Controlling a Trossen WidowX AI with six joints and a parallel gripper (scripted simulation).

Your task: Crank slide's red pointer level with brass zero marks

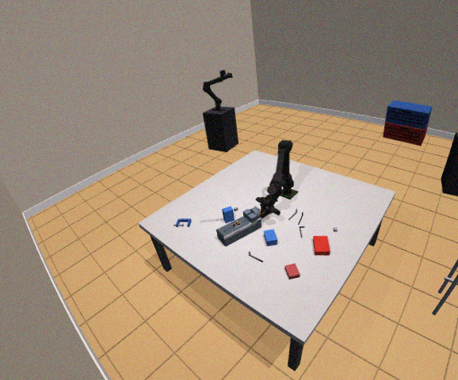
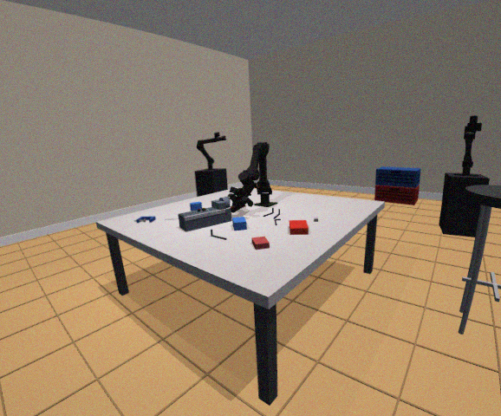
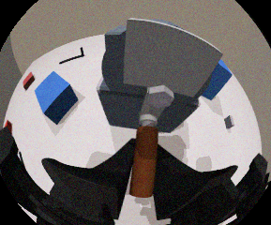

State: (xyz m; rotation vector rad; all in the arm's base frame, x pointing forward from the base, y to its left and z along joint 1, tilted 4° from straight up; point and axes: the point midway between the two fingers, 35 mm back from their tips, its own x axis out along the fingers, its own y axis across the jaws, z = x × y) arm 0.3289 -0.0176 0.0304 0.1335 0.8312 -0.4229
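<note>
My gripper tip is 20 mm past the brown crank handle, 10 mm to the right of it and 20 mm below it. From my gripper tip the other things lie so: red pointer: 170 mm ahead, 80 mm to the right, 50 mm above.
</note>
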